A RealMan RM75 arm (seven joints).
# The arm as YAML. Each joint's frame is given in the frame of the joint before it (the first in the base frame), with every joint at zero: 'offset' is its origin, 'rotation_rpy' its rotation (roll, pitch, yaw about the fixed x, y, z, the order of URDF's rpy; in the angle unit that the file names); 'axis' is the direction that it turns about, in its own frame. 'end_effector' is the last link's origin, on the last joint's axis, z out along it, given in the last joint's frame.
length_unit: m
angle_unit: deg
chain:
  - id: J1
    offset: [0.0, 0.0, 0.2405]
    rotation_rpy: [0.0, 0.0, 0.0]
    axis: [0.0, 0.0, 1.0]
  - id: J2
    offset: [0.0, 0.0, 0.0]
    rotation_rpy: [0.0, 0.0, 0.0]
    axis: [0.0, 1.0, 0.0]
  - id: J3
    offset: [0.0, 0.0, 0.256]
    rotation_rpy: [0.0, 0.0, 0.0]
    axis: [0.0, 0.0, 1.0]
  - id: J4
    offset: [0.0, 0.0, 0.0]
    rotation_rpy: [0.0, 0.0, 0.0]
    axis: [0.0, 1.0, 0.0]
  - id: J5
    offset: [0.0, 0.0, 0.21]
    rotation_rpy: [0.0, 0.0, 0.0]
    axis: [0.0, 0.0, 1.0]
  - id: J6
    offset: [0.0, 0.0, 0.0]
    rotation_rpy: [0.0, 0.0, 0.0]
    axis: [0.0, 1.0, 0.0]
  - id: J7
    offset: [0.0, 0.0, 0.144]
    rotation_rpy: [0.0, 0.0, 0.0]
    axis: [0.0, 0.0, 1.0]
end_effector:
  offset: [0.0, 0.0, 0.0]
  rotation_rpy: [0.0, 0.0, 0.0]
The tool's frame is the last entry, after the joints.
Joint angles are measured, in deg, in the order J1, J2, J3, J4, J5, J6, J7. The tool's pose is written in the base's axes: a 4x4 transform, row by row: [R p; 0 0 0 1], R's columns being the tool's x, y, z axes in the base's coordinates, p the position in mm. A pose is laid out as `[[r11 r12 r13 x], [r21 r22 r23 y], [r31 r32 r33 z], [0 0 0 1]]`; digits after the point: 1 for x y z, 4 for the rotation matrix.
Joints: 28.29 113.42 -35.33 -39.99 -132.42 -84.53 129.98
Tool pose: [[0.1870 -0.9819 -0.0304 334.0], [-0.9117 -0.1850 0.3669 323.6], [-0.3658 -0.0409 -0.9298 41.9], [0 0 0 1]]
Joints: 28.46 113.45 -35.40 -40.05 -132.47 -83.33 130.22
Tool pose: [[0.1866 -0.9823 -0.0173 334.9], [-0.9071 -0.1791 0.3809 326.7], [-0.3772 -0.0554 -0.9245 42.6], [0 0 0 1]]
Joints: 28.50 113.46 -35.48 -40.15 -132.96 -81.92 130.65
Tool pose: [[0.1828 -0.9831 0.0053 337.6], [-0.9042 -0.1660 0.3935 329.0], [-0.3860 -0.0767 -0.9193 43.4], [0 0 0 1]]
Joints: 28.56 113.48 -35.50 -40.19 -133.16 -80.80 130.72
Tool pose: [[0.1838 -0.9828 0.0198 339.3], [-0.9000 -0.1601 0.4054 331.1], [-0.3952 -0.0924 -0.9139 44.2], [0 0 0 1]]
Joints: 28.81 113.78 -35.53 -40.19 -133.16 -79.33 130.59
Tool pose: [[0.1888 -0.9816 0.0300 339.2], [-0.8931 -0.1589 0.4209 334.7], [-0.4084 -0.1062 -0.9066 43.0], [0 0 0 1]]
